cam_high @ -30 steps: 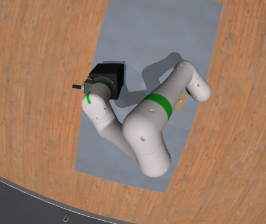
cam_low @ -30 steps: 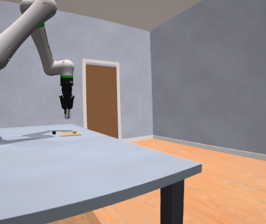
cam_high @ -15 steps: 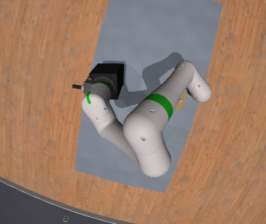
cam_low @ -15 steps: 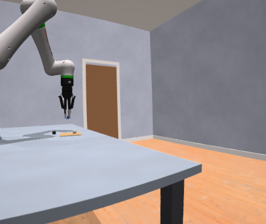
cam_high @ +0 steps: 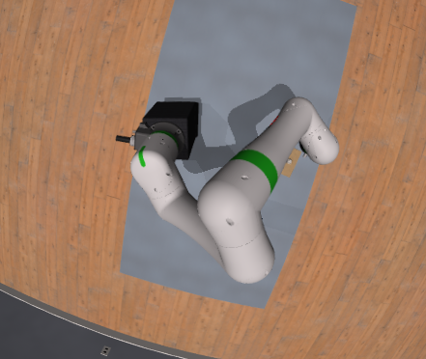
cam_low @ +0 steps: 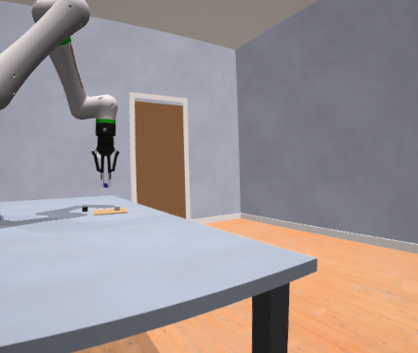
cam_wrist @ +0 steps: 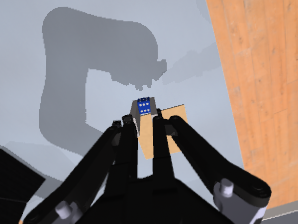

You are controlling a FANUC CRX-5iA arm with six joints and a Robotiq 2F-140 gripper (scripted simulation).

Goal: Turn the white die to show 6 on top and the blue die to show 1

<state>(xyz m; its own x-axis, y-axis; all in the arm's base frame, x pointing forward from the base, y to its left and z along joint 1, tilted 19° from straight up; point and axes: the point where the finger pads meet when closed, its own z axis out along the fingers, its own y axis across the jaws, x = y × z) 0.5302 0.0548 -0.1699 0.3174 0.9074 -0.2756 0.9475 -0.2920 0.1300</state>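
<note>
Now: hand 3 cm above the blue die. From my hand the other things lie so: black die 12 cm below, 11 cm behind, 4 cm to the right; then tan mat 13 cm to the right, 13 cm below, 2 cm behind; then white die 13 cm to the right, 12 cm below, 1 cm ahead.
</note>
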